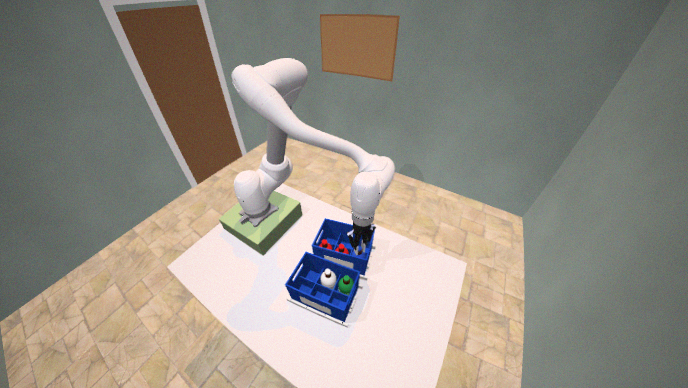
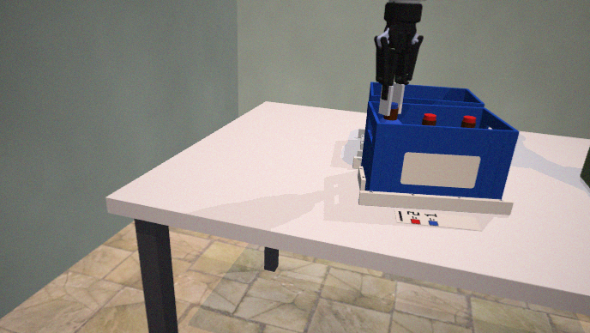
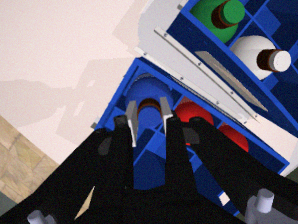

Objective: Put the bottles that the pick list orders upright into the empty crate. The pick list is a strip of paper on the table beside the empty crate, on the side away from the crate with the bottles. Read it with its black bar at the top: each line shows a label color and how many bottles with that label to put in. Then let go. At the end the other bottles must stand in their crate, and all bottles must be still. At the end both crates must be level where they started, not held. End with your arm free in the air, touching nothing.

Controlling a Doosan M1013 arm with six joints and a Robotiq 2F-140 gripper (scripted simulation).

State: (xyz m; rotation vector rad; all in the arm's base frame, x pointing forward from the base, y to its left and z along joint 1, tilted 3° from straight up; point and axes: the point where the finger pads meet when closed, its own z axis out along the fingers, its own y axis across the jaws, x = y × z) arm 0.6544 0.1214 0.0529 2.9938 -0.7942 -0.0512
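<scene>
Now: the blue bottle 80 mm below my hand. Also, from my hand: white bottle: 50 mm behind, 170 mm to the right, 110 mm below; red bottle: 90 mm behind, 30 mm to the right, 110 mm below; green-label bottle: 40 mm ahead, 150 mm to the right, 110 mm below.
</scene>
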